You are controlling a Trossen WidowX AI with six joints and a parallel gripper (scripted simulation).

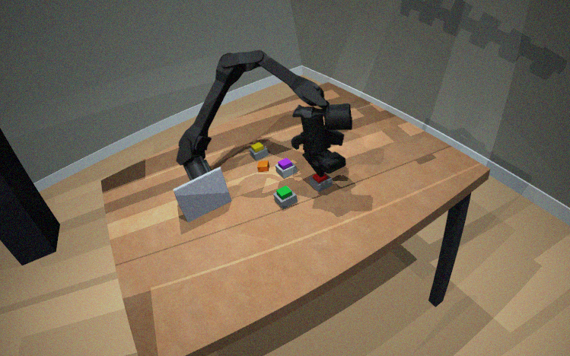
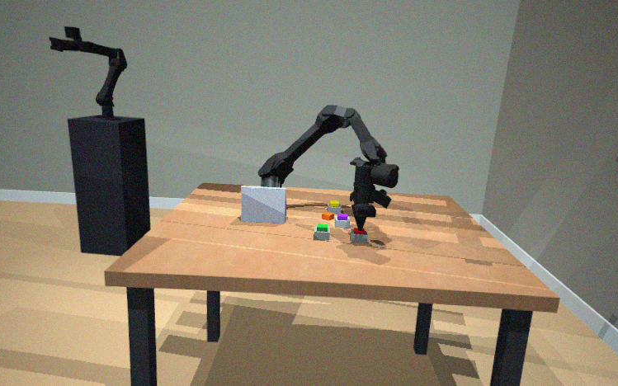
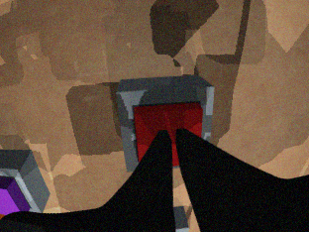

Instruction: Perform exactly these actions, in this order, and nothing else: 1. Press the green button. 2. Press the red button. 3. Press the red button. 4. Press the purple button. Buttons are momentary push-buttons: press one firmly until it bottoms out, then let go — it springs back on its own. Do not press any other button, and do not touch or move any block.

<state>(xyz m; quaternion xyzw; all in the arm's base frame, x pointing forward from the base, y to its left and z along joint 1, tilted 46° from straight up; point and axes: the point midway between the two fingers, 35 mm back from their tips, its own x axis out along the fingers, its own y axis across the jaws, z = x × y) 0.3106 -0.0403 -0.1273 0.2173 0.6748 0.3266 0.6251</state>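
Right now my gripper tip is 10 mm above the red button. Also, from my gripper tip: purple button (60 mm behind, 120 mm to the left); then green button (120 mm behind, 10 mm to the right); then small orange block (120 mm behind, 180 mm to the left, 20 mm below).
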